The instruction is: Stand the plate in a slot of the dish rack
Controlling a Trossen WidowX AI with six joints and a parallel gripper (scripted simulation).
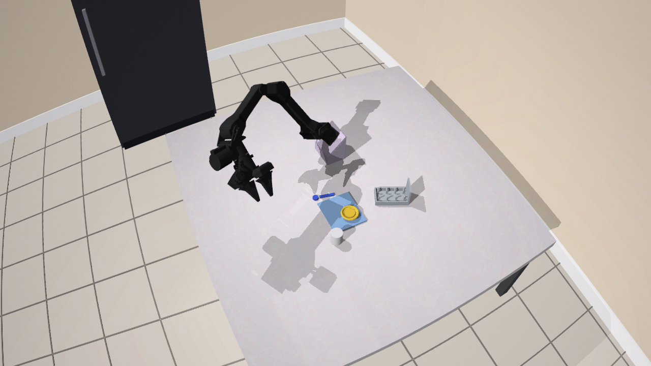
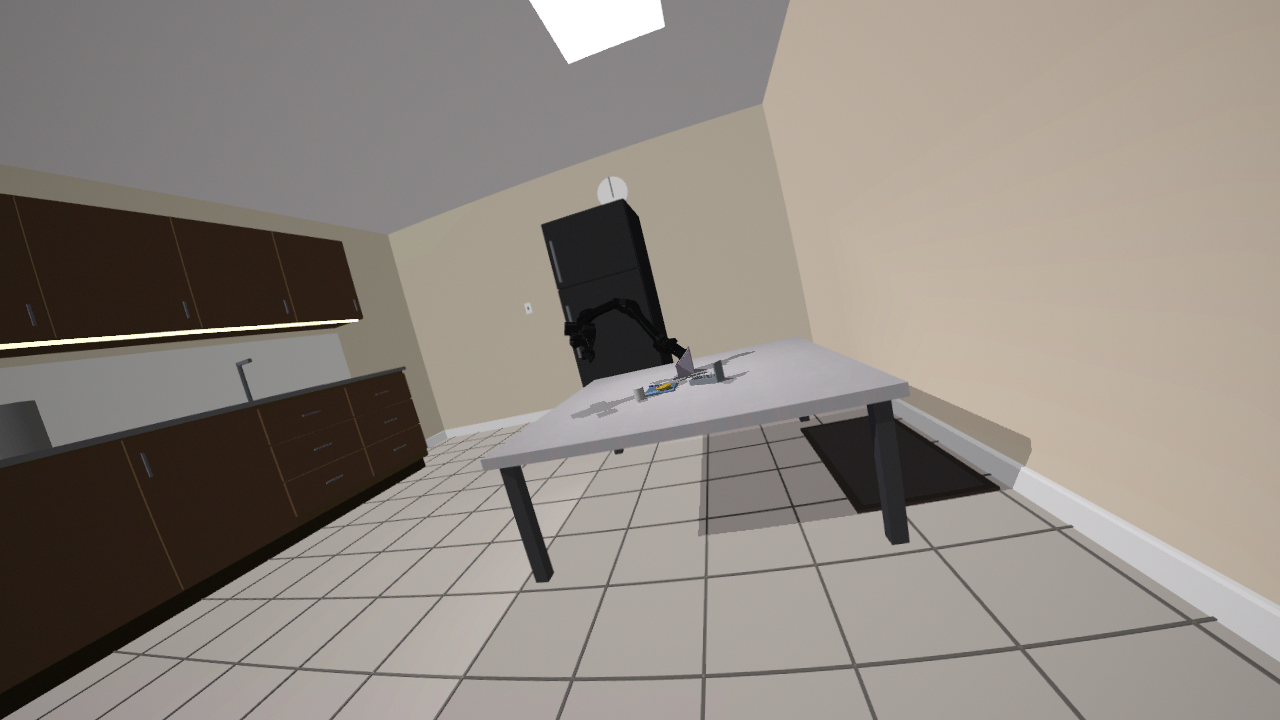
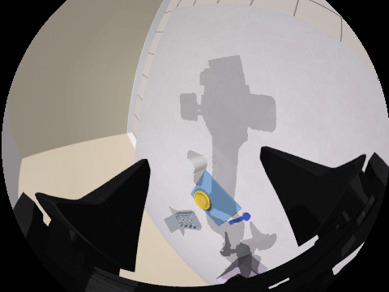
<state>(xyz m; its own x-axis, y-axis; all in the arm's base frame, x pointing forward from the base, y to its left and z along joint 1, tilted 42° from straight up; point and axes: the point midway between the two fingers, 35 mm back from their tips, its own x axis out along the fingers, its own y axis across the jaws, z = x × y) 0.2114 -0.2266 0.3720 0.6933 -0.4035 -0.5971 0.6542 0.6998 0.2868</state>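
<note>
Right now my gripper tip is 8 cm short of the yellow plate, 29 cm to the right of it and 20 cm above it. The rest, counted from my gripper tip: blue spoon 5 cm behind, 25 cm to the left, 21 cm below; then white cup 15 cm ahead, 18 cm to the left, 19 cm below; then blue mat 6 cm ahead, 27 cm to the left, 21 cm below.
</note>
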